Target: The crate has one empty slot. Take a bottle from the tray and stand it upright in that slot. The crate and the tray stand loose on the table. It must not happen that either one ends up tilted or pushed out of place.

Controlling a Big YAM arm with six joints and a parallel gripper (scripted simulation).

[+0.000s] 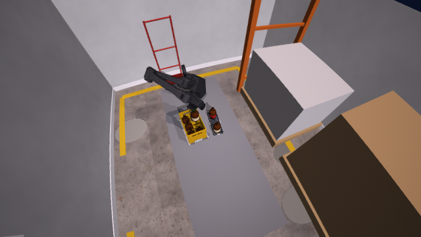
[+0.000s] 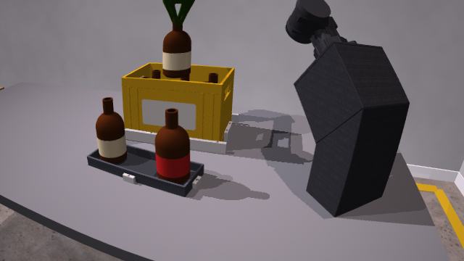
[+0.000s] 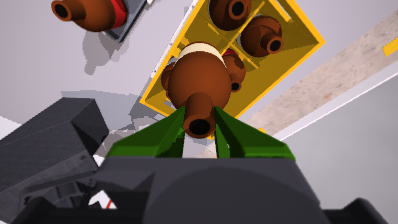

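Now: the yellow crate 240 mm below my hand, 40 mm to the right of it and 10 mm behind it. The rest, counted from my hand: dark tray: 310 mm below, 180 mm to the left, 60 mm ahead.
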